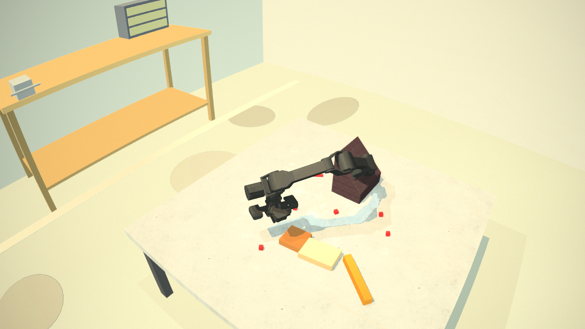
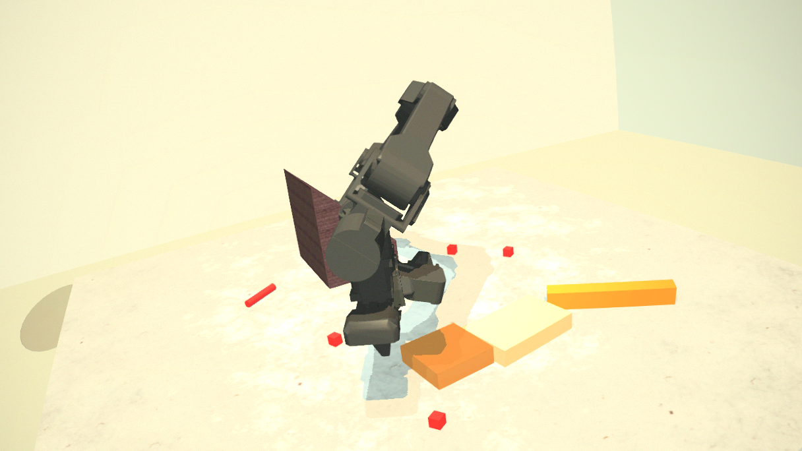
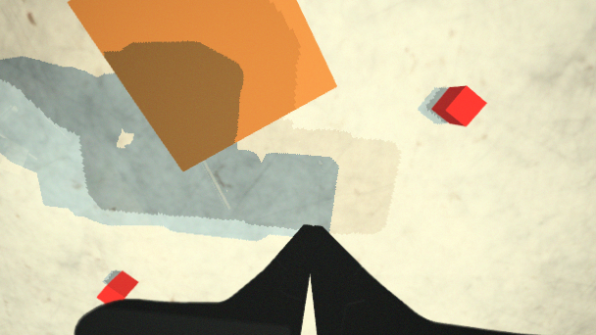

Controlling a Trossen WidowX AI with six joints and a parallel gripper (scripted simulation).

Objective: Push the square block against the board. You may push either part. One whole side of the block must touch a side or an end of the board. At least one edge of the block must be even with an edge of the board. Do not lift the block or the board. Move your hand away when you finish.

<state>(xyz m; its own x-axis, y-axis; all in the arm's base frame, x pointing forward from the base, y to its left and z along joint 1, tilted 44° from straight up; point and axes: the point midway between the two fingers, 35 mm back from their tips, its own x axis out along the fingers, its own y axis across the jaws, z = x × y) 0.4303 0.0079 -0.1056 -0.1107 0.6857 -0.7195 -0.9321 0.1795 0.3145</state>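
Right now my gripper tip is 90 mm to the right of the square block, 50 mm above it and 30 mm past it. Also, from my gripper tip: orange-yellow bar: 400 mm to the left, 50 mm below, 40 mm behind; red stick: 410 mm behind, 140 mm to the right, 50 mm below; flat pale yellow slab: 220 mm to the left, 50 mm below, 40 mm behind.
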